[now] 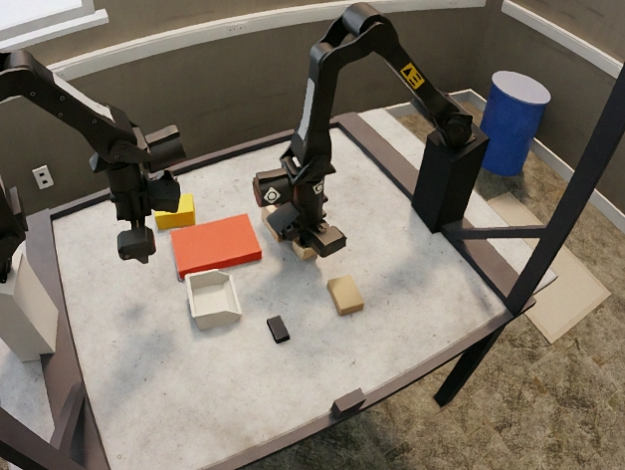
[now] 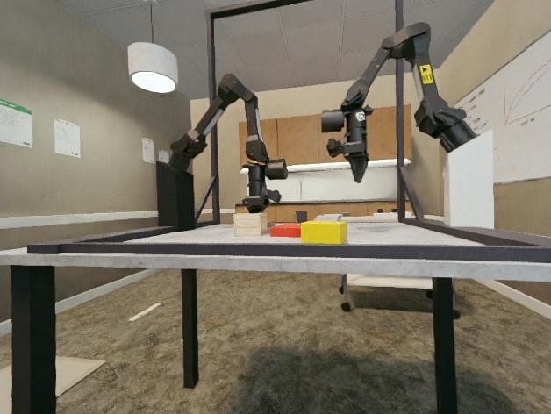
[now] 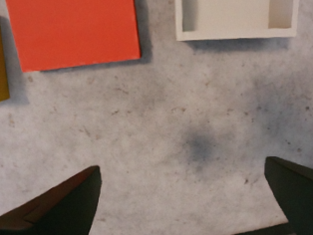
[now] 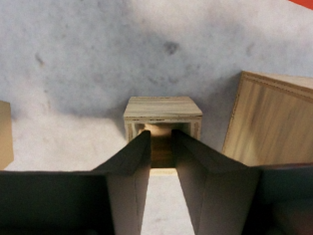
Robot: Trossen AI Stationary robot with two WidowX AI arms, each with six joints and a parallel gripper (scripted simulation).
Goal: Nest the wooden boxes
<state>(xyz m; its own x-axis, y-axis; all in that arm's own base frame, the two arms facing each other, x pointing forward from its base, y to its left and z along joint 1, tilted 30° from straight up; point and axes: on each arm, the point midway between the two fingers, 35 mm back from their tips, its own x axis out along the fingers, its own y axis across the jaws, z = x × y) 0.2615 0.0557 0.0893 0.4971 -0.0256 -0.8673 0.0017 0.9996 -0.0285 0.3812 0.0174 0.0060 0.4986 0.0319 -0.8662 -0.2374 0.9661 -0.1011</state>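
The biggest wooden box lies 9 cm ahead of my right hand, 1 cm to the left of it and 3 cm below it. The rest, counted from my right hand: smallest box (4 cm below); then tan block (14 cm behind, 2 cm to the right, 4 cm below); then flat block (8 cm ahead, 18 cm to the left, 4 cm below).
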